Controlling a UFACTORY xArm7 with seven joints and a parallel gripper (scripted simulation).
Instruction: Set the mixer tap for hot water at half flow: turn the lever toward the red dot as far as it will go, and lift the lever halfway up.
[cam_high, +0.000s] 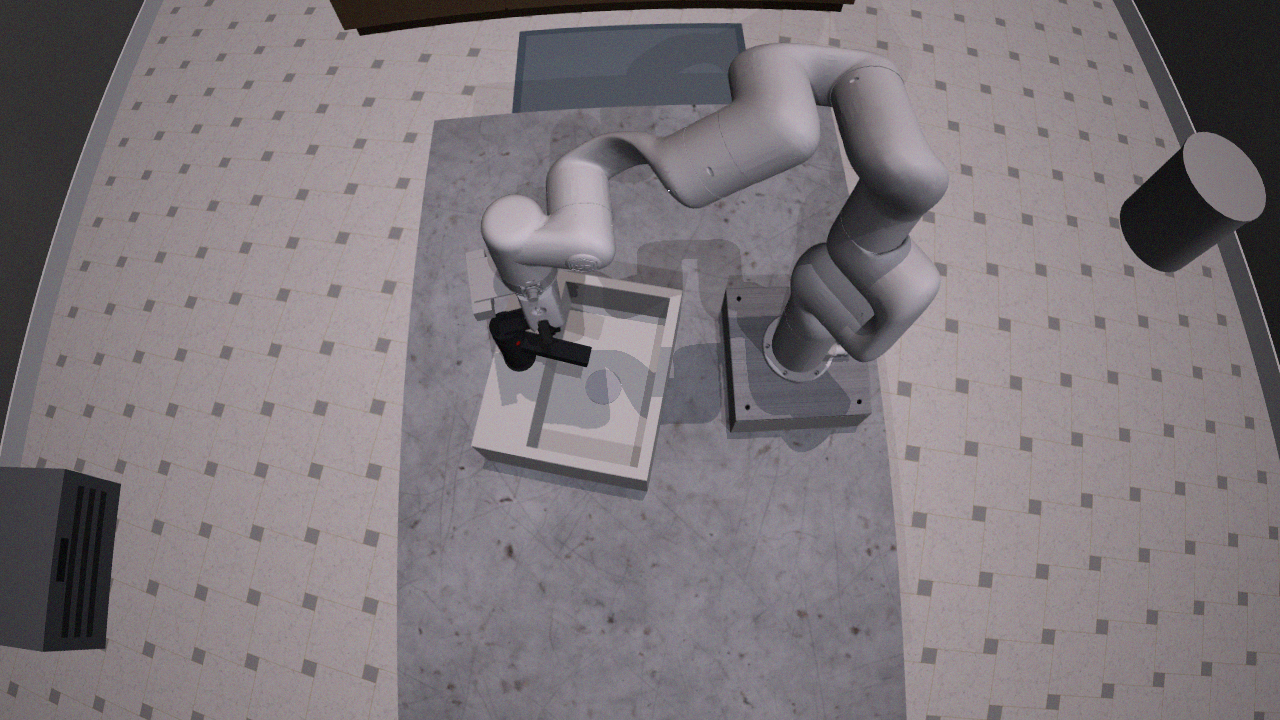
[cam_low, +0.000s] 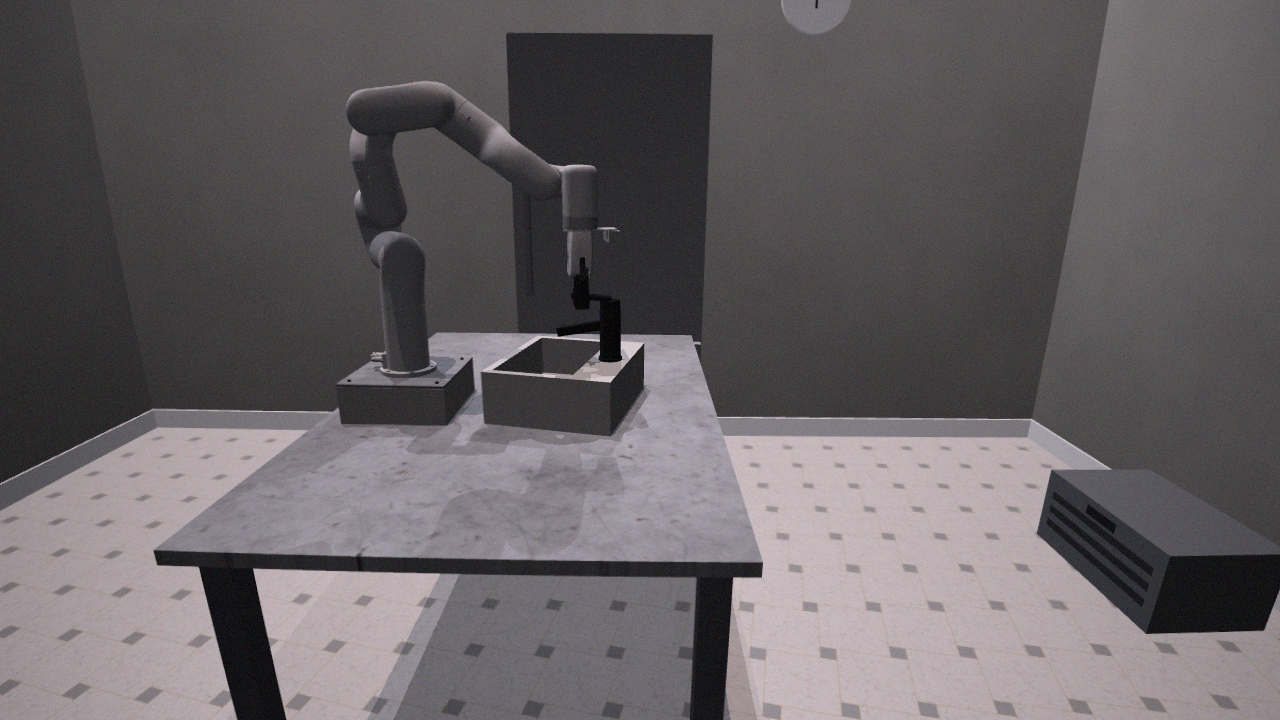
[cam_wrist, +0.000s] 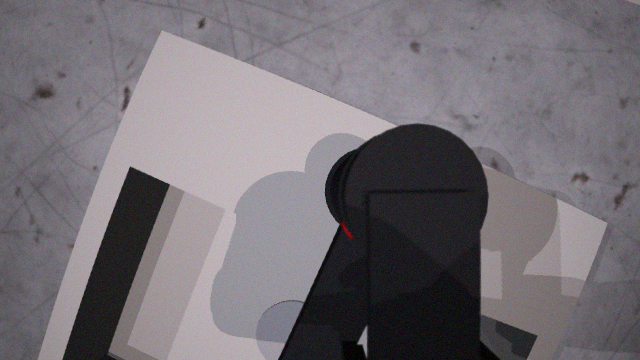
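Now: hand 20 mm short of the lever. The rest, counted from my hand: black mixer tap 40 mm below, 40 mm ahead, 10 mm to the left; grey sink block 230 mm below, 50 mm behind, 40 mm to the left.
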